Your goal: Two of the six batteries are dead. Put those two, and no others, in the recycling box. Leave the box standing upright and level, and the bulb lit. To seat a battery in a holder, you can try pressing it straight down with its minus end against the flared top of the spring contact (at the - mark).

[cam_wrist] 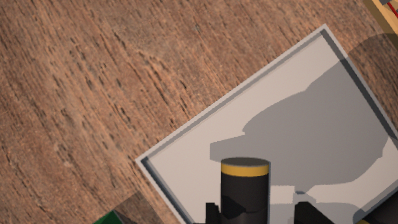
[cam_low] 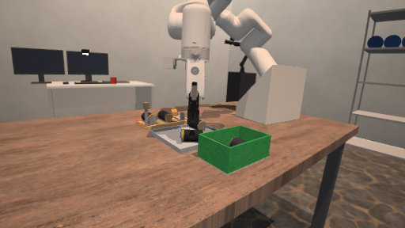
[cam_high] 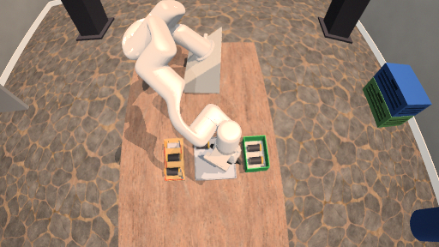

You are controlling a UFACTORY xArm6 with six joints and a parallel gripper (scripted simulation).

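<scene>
Right now my hand is 80 mm above the grey tray, 50 mm to the left of it and 20 mm past it. Also, from my hand: green recycling box (130 mm to the left, 60 mm below, 50 mm behind).
</scene>
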